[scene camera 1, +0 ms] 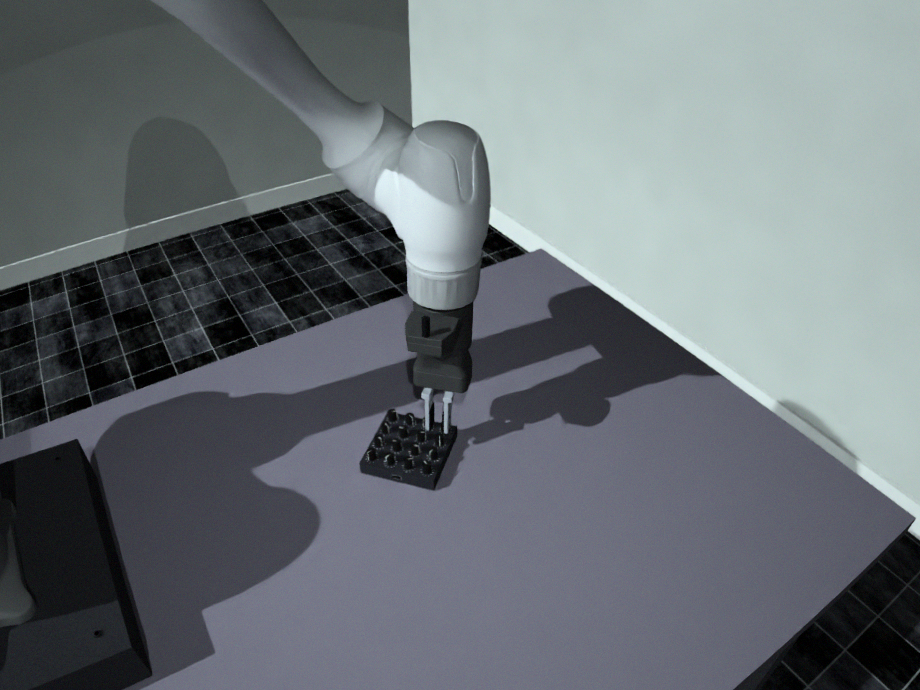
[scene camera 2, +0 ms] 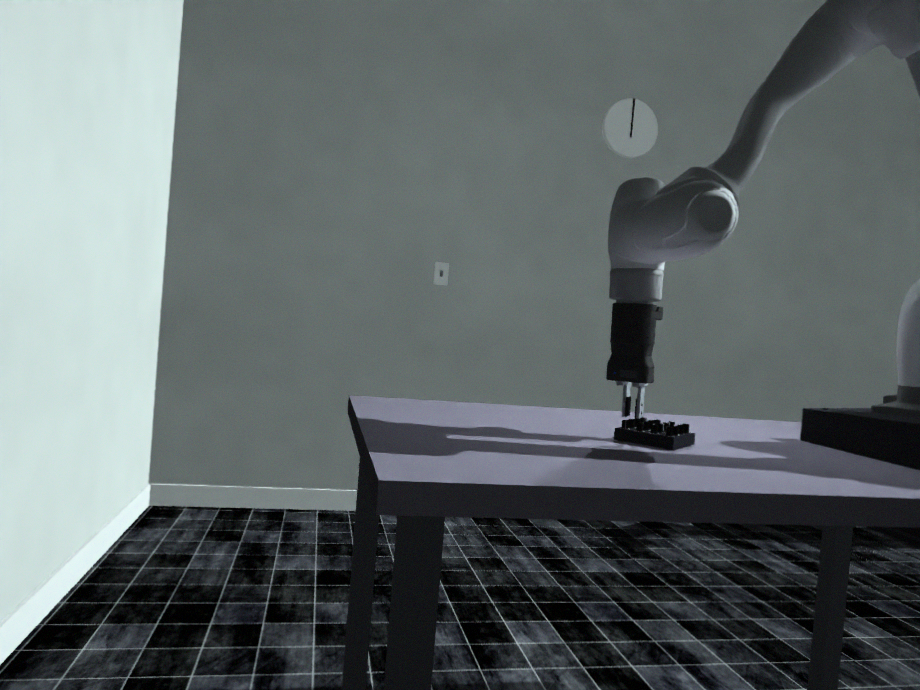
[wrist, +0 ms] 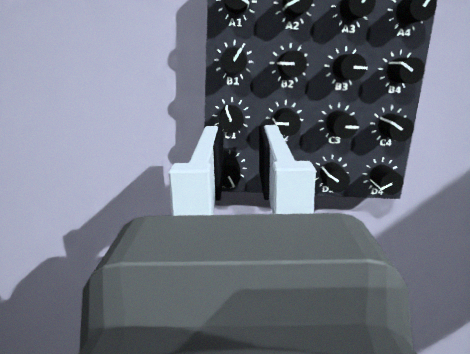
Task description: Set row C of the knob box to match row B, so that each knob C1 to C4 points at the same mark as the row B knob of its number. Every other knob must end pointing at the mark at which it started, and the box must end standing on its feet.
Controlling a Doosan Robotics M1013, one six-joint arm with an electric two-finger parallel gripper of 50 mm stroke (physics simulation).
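Places are measured from the arm's base along level axes (x ahead, y left, z up), in metres.
Pixels of known places: gripper, fingertip midpoint: (scene camera 1: 438, 426) (scene camera 2: 632, 416) (wrist: 241, 149).
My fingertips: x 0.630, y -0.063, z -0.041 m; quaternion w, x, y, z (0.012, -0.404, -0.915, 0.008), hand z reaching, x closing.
For each thing: its top centre in the pictures, then the offset to it from my fingertips. Level surfaces: height alone.
- black knob box at its top centre: (wrist: 320, 95) (scene camera 1: 408, 436) (scene camera 2: 656, 421) 0.041 m back, 0.012 m left, 0.005 m down
- C1 at its top centre: (wrist: 230, 120) (scene camera 1: 439, 435) 0.006 m back, 0.012 m right, 0.005 m down
- B2 at its top centre: (wrist: 293, 63) (scene camera 1: 414, 445) 0.043 m back, 0.007 m right, 0.005 m down
- C2 at its top centre: (wrist: 288, 124) (scene camera 1: 421, 431) 0.022 m back, 0.009 m left, 0.005 m down
- B3 at its top centre: (wrist: 354, 67) (scene camera 1: 396, 440) 0.060 m back, 0.014 m left, 0.005 m down
- C3 at its top centre: (wrist: 346, 126) (scene camera 1: 403, 427) 0.039 m back, 0.031 m left, 0.005 m down
- B4 at its top centre: (wrist: 412, 70) (scene camera 1: 378, 436) 0.077 m back, 0.035 m left, 0.005 m down
- C4 at its top centre: (wrist: 402, 129) (scene camera 1: 385, 423) 0.056 m back, 0.051 m left, 0.005 m down
- D1 at its top centre: (wrist: 228, 176) 0.015 m ahead, 0.005 m left, 0.005 m down
- D3 at its top centre: (wrist: 338, 181) (scene camera 1: 409, 415) 0.018 m back, 0.047 m left, 0.005 m down
- D4 at its top centre: (wrist: 391, 184) (scene camera 1: 392, 411) 0.034 m back, 0.068 m left, 0.005 m down
- purple table at its surface level: 0.044 m down
The black knob box (scene camera 1: 416, 479) (scene camera 2: 653, 441) (wrist: 312, 106) stands flat on the table. In the wrist view, B1 (wrist: 233, 62) points up and right, but C1 (wrist: 233, 120) points up and slightly left. B2 (wrist: 292, 64) and C2 (wrist: 288, 122) point left. B3 (wrist: 353, 67) and C3 (wrist: 344, 125) point right. B4 (wrist: 411, 71) and C4 (wrist: 397, 128) both point up-left. My gripper (scene camera 1: 436, 430) (scene camera 2: 633, 416) (wrist: 241, 149) is partly open and empty, above the box's C1 and D1 end. Its right finger hides D2 and part of the C2 label.
Row A knobs, such as A2 (wrist: 297, 6), lie at the top of the wrist view; D1 (wrist: 230, 172), D3 (wrist: 334, 176) and D4 (wrist: 385, 179) lie near the box's lower edge. The purple table (scene camera 1: 564, 564) (scene camera 2: 520, 475) carries the box. The dark robot base (scene camera 1: 66, 549) (scene camera 2: 847, 430) stands to one side.
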